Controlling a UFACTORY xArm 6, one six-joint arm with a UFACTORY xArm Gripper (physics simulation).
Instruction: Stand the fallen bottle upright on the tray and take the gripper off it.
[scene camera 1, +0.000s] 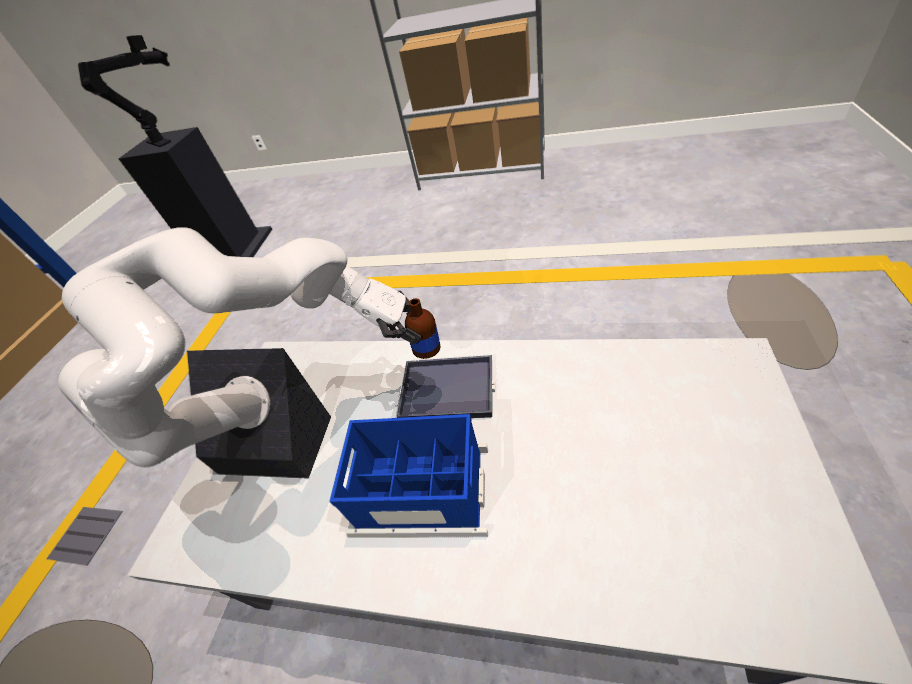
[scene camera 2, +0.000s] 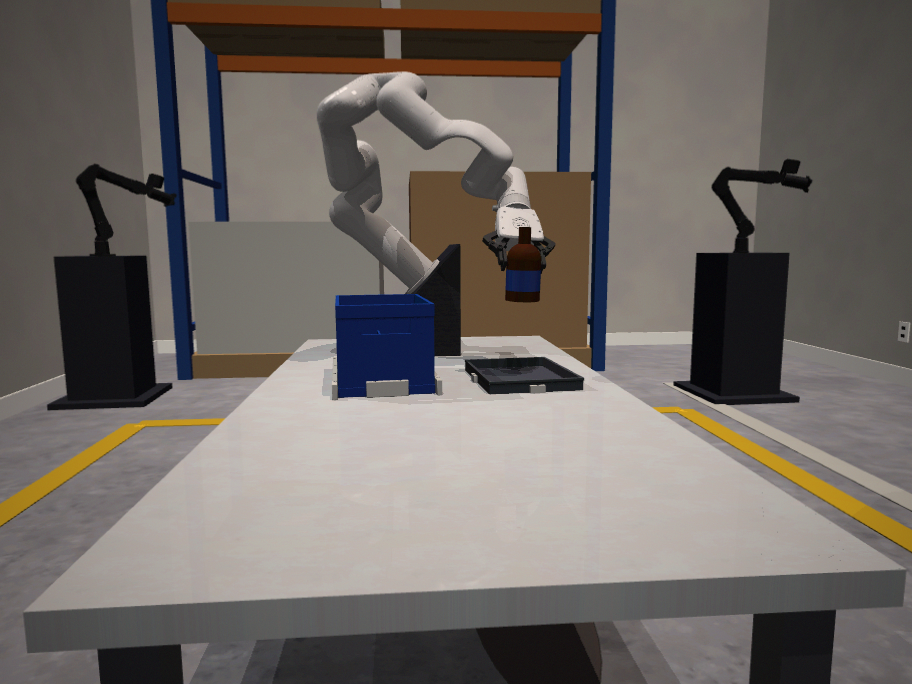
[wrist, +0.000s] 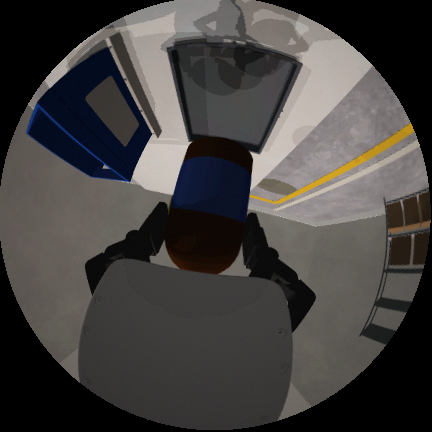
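Pixels of known places: gripper, fingertip midpoint: (scene camera 1: 420, 329) (scene camera 2: 523, 268) (wrist: 205, 219); arm's base at its link origin: (scene camera 1: 247, 402) (scene camera 2: 424, 278).
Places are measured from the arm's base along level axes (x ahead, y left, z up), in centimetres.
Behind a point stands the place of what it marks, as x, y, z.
Observation:
A brown bottle (scene camera 1: 420, 321) {42.5, 16.1, 8.4} (scene camera 2: 523, 256) {44.9, 17.3, 6.4} with a blue label is upright in the air, neck up, in both scene views. In the wrist view the bottle (wrist: 207, 200) {37.5, 18.1, 3.0} shows its base end pointing toward the tray. My gripper (scene camera 1: 411, 323) {41.1, 18.1, 3.8} (scene camera 2: 524, 257) {41.1, 18.1, 3.8} (wrist: 205, 219) {41.1, 18.1, 3.8} is shut on the bottle's upper body, one finger on each side. The black tray (scene camera 1: 490, 379) {55.6, 18.6, -17.3} (scene camera 2: 508, 385) {56.2, 12.0, -18.3} (wrist: 181, 97) {42.7, 8.1, -17.8} lies flat on the table; the bottle's base hangs well above it. No bottle touches the tray.
A blue divided crate (scene camera 1: 412, 504) {44.1, -21.4, -4.2} (scene camera 2: 384, 346) {54.4, -11.7, -10.3} (wrist: 75, 110) {33.3, -3.3, -5.5} stands beside the tray, with low light strips (scene camera 1: 416, 532) {41.9, -22.4, -17.0} at its edges. The black arm pedestal (scene camera 1: 294, 412) {10.8, -0.5, -3.9} stands behind it. A shelf unit (scene camera 1: 472, 108) with boxes is at the back wall.

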